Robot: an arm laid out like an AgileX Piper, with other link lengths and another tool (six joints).
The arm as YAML. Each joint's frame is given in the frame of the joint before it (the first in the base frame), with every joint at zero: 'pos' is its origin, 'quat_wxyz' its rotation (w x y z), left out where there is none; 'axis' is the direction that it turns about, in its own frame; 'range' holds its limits. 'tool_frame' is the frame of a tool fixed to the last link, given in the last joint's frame.
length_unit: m
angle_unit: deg
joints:
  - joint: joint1
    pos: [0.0, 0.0, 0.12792]
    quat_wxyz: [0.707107, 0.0, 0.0, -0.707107]
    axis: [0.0, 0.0, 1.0]
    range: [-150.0, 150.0]
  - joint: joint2
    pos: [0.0, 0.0, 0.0]
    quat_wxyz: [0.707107, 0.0, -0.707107, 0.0]
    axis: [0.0, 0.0, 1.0]
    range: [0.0, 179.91]
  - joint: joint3
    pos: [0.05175, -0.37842, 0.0]
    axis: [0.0, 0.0, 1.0]
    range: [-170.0, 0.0]
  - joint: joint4
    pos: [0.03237, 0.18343, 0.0]
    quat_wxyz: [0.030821, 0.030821, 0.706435, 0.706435]
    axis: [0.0, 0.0, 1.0]
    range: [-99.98, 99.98]
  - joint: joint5
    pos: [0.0, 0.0, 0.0]
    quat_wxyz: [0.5, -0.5, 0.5, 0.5]
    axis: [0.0, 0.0, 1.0]
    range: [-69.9, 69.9]
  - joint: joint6
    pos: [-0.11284, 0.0, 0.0]
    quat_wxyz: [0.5, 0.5, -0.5, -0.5]
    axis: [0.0, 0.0, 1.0]
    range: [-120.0, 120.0]
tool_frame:
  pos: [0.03, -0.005, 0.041]
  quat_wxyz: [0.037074, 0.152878, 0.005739, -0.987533]
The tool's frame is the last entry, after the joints.
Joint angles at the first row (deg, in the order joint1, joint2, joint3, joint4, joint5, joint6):
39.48 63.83 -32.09 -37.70 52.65 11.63
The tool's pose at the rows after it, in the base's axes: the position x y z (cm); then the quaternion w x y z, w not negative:
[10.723 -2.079 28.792 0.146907 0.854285 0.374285 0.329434]
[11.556 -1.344 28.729 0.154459 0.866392 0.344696 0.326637]
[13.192 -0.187 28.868 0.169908 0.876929 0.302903 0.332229]
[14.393 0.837 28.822 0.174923 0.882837 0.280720 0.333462]
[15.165 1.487 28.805 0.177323 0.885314 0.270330 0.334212]
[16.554 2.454 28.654 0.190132 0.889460 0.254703 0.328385]
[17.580 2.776 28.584 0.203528 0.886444 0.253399 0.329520]
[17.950 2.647 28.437 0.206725 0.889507 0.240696 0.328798]
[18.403 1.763 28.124 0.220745 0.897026 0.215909 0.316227]
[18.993 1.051 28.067 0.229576 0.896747 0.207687 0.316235]
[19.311 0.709 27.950 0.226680 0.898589 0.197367 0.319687]
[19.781 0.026 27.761 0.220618 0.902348 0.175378 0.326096]
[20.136 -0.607 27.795 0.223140 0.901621 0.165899 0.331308]
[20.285 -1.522 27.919 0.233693 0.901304 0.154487 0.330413]
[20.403 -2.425 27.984 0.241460 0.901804 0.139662 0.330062]
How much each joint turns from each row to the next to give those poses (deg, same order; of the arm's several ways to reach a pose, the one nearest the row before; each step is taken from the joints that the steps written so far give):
0.00 1.89 -0.17 0.00 0.00 2.18
0.00 2.81 -1.09 -0.75 0.29 4.70
0.00 4.06 -2.35 -2.12 0.52 6.99
-0.01 2.98 -1.89 -0.63 0.05 3.49
0.01 1.78 -1.31 -0.28 0.06 1.61
-0.12 3.55 -2.24 -0.80 0.86 2.63
-0.28 2.01 -0.91 -1.95 0.17 1.55
-1.27 0.69 -0.23 -0.29 -0.40 0.80
-3.37 1.20 0.00 -0.34 -0.06 0.52
-2.53 0.57 0.00 -1.44 -0.86 0.00
-1.83 0.12 0.00 -0.22 -1.37 0.00
-3.44 0.05 0.00 -0.12 -2.46 0.00
-2.17 0.00 0.00 -0.97 -1.21 0.05
-2.30 0.00 0.00 -1.09 -0.11 0.06
-2.52 0.00 0.00 -0.80 -0.46 0.12

